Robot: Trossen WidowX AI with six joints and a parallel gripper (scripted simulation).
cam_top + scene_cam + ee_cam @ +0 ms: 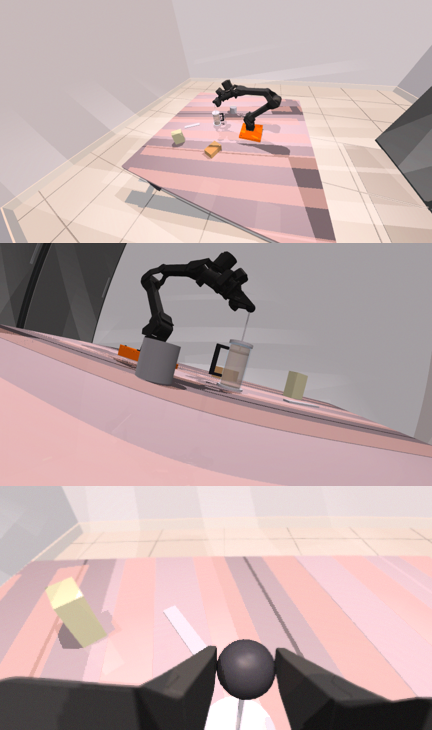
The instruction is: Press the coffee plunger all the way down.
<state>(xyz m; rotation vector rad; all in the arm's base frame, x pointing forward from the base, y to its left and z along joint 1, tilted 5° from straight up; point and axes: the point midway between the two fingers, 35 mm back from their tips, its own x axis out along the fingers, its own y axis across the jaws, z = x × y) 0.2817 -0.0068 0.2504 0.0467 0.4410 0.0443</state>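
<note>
My gripper tip is 13 cm above the glass coffee press, 2 cm past it and 1 cm to the left of it. The rest, counted from my gripper tip: thin white strip 24 cm below, 22 cm ahead, 11 cm to the left; pale yellow block 32 cm to the left, 20 cm ahead, 19 cm below.
</note>
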